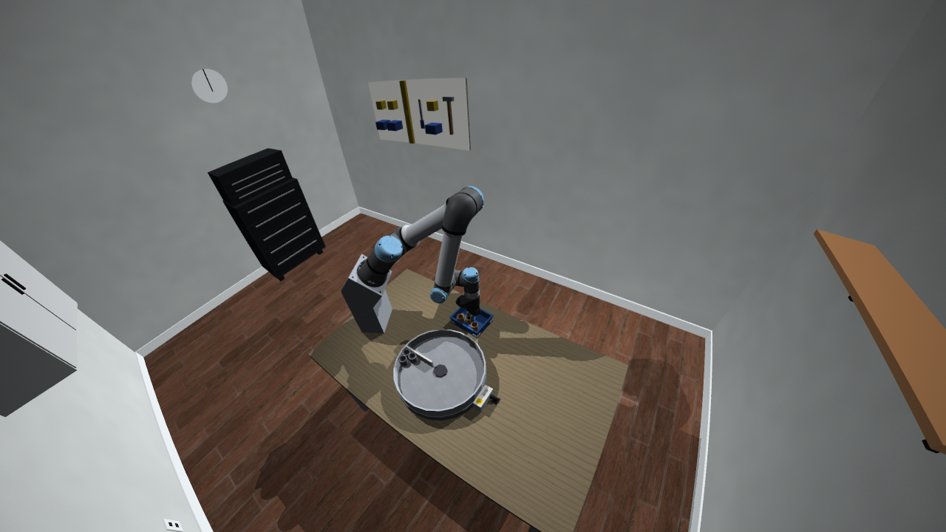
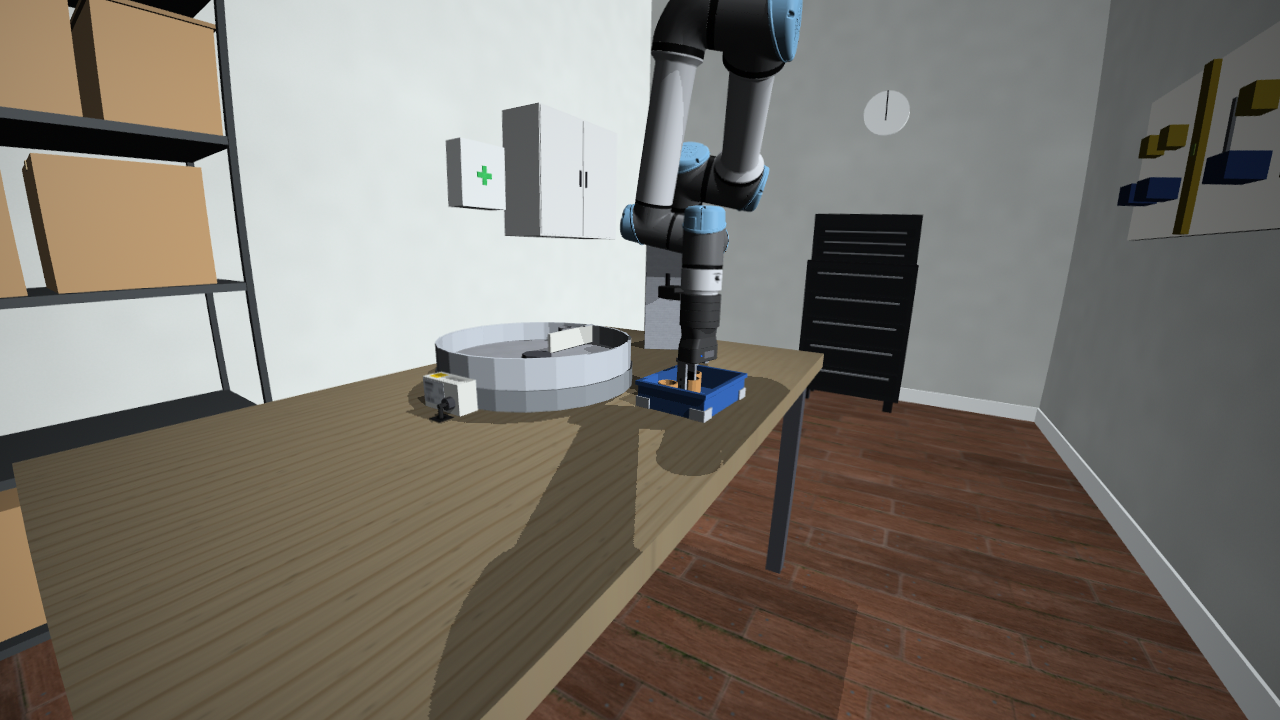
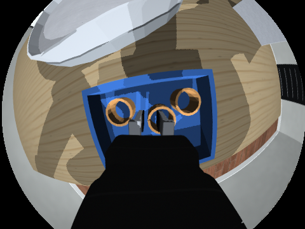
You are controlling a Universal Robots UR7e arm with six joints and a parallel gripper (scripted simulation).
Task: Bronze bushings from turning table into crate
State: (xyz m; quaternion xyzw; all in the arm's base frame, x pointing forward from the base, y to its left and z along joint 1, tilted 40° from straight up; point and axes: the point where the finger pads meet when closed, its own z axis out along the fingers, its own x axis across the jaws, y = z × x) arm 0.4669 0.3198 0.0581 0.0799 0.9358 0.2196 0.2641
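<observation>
Now: the blue crate 1 cm behind my hand, 1 cm to the left of it and 2 cm below it. The rest, counted from my hand: round grey turning table: 13 cm ahead, 32 cm to the right, 1 cm above.
</observation>
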